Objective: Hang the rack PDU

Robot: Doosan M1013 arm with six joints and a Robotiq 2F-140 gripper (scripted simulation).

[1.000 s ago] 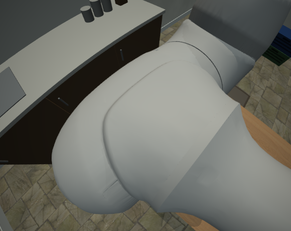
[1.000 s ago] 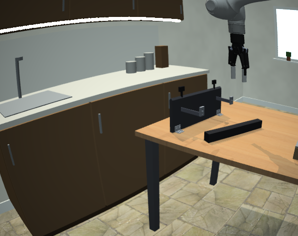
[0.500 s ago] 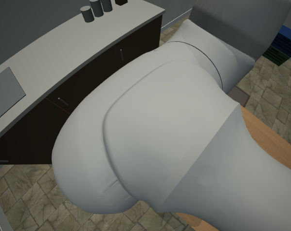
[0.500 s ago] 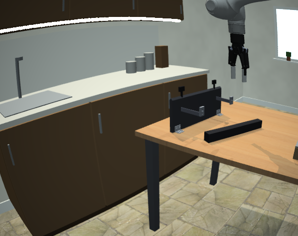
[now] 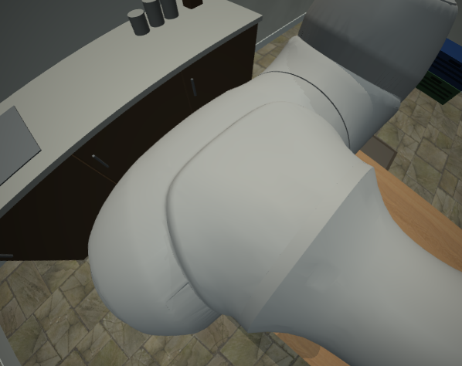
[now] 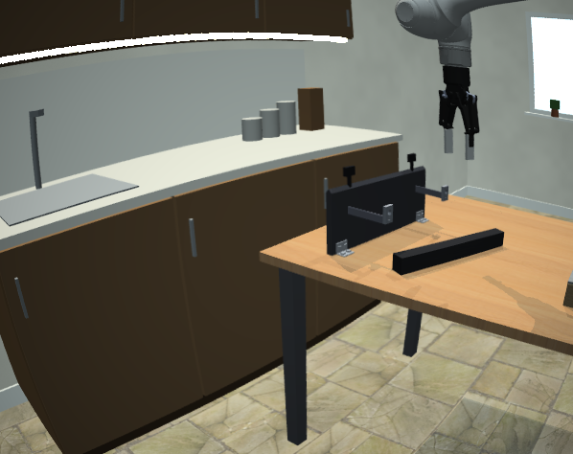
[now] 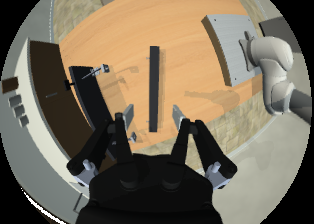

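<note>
My gripper is now 28 cm above the rack PDU, 2 cm short of it and 1 cm to the left of it. Round my hand: black backboard (27 cm ahead, 22 cm below, 4 cm to the right).
</note>
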